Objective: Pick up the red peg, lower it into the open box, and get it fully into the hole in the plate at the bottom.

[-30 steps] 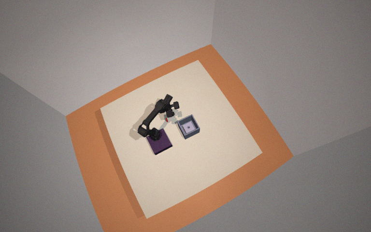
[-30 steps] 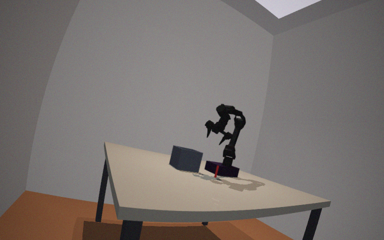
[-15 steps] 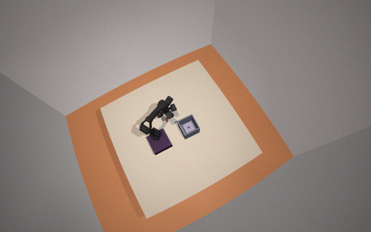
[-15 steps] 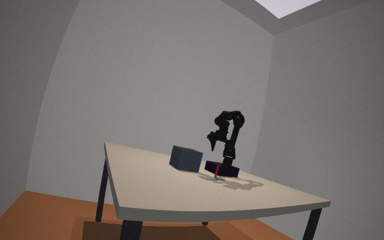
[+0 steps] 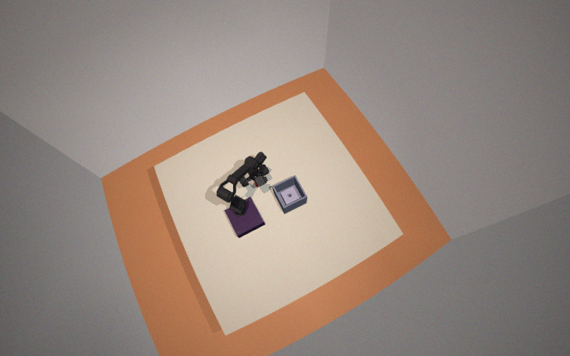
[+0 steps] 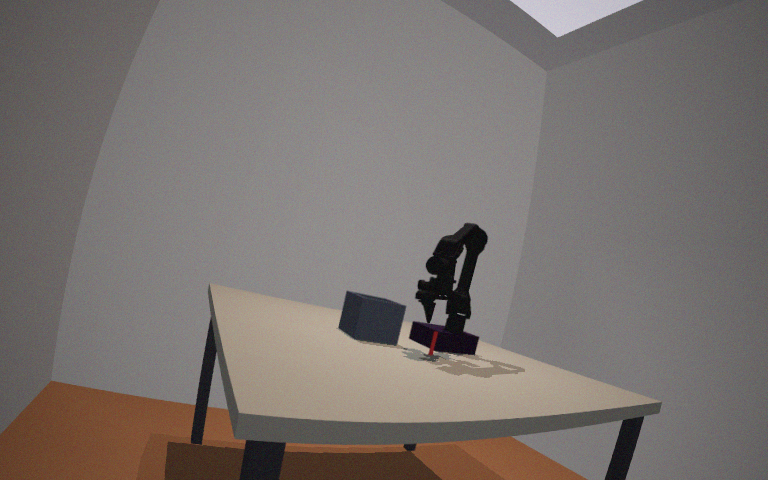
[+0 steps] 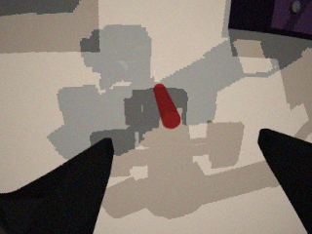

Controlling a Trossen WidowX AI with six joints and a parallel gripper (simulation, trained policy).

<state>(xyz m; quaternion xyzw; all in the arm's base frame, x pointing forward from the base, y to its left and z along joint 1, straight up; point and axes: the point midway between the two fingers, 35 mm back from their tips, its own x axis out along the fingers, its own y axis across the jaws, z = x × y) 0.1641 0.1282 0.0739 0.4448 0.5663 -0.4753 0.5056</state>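
Right now the red peg is 70 mm below my gripper tip. Also, from my gripper tip: pale plate (170 mm ahead, 170 mm to the right, 60 mm below).
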